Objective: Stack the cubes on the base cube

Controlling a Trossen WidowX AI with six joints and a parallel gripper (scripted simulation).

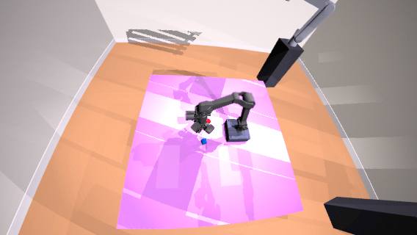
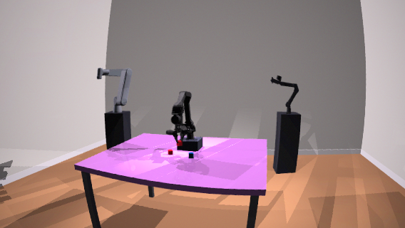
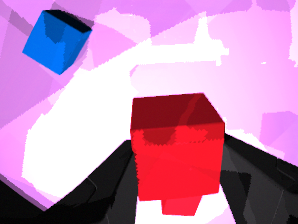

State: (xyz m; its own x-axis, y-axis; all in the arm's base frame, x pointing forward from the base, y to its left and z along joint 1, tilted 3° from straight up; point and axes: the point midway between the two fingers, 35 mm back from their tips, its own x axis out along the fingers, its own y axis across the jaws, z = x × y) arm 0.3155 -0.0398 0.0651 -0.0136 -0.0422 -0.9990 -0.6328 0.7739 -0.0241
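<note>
Right now the blue base cube is 90 mm below my gripper tip, 80 mm to the left of it and 20 mm behind it.
</note>
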